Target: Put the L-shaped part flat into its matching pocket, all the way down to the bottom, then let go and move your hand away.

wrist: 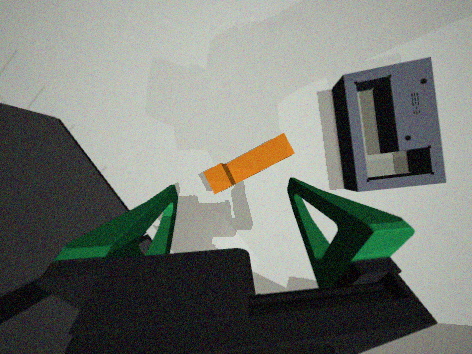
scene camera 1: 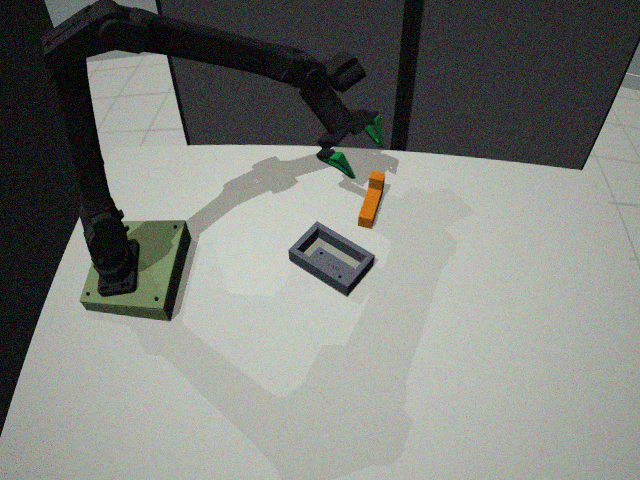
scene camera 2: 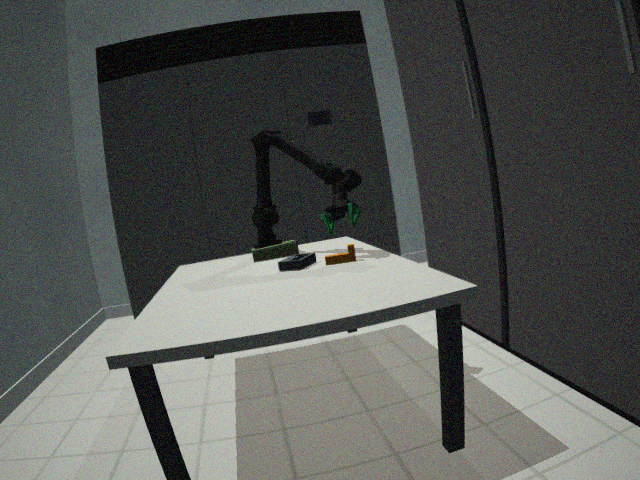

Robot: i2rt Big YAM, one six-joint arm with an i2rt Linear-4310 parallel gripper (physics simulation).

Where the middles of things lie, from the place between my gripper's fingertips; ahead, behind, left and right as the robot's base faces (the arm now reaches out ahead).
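Labels:
My gripper: 1 cm short of the orange L-shaped part (scene camera 1: 368,212), 2 cm to the left of it, 9 cm above it. Grey pocket block (wrist: 387,121): from my hand, 10 cm behind, 15 cm to the right, 10 cm below. Going by their middles, of the things named here, orange L-shaped part nearest to my gripper.

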